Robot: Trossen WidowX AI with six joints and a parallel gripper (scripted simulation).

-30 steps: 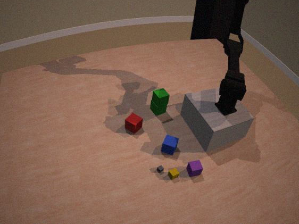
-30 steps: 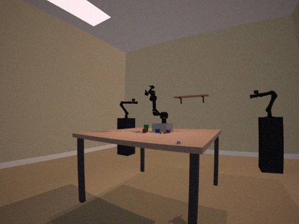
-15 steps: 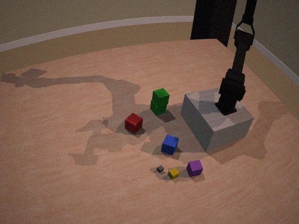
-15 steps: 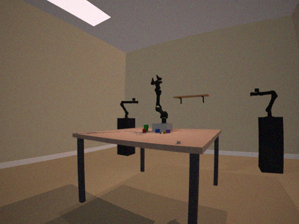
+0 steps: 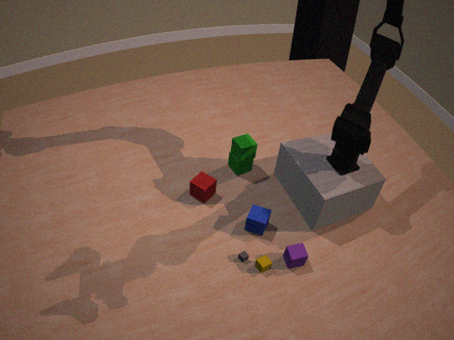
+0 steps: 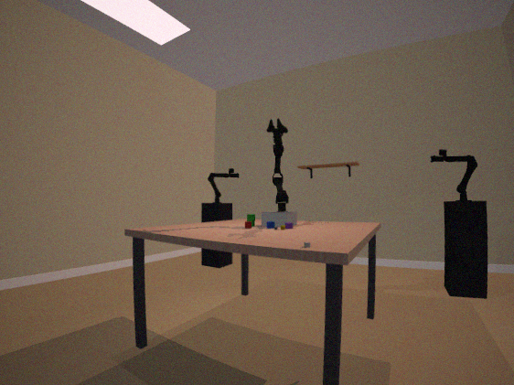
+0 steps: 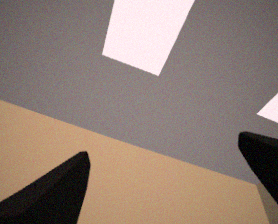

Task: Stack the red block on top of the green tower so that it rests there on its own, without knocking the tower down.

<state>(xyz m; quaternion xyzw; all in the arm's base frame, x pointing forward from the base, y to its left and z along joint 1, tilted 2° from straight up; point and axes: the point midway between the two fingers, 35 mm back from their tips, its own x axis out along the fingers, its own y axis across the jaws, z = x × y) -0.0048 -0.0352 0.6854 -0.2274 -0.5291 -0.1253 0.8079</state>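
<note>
My gripper tip is 300 mm short of the red block, 50 mm to the left of it and 790 mm above it. From my gripper tip the other things lie so: purple block 200 mm ahead, 190 mm to the left, 800 mm below; blue block 230 mm ahead, 70 mm to the left, 790 mm below; green block 180 mm ahead, 100 mm to the right, 750 mm below.
</note>
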